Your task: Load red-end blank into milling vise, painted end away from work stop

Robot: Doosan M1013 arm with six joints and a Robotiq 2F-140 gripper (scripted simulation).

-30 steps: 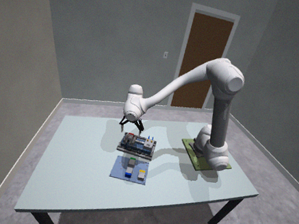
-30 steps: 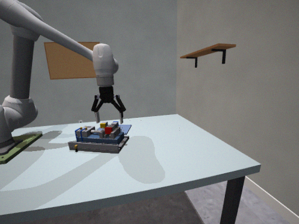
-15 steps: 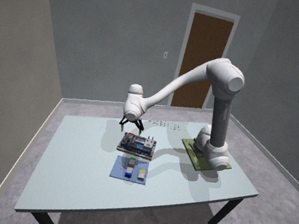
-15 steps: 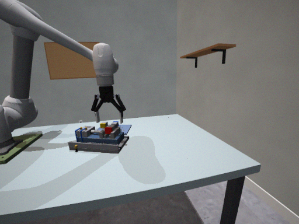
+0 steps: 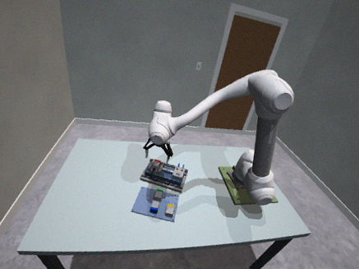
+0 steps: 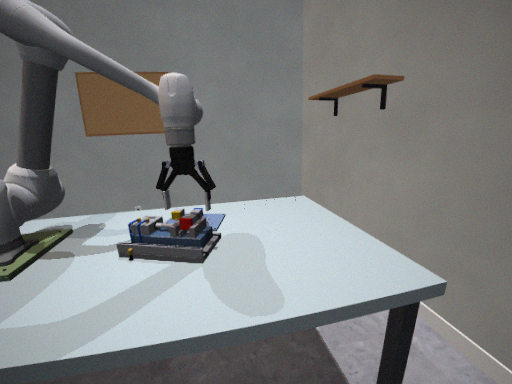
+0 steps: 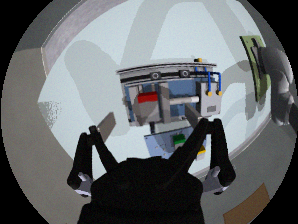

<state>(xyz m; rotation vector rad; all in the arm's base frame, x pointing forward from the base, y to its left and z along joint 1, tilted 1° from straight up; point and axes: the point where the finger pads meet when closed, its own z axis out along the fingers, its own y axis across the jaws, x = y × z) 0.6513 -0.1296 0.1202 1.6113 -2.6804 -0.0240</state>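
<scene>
Right now my hand is 50 mm above the red-ended blank. Also, from my hand: milling vise (60 mm behind, 30 mm to the left, 110 mm below); then blue-ended blank (40 mm ahead, 290 mm to the left, 120 mm below); then green-ended blank (10 mm ahead, 200 mm to the left, 120 mm below).
</scene>
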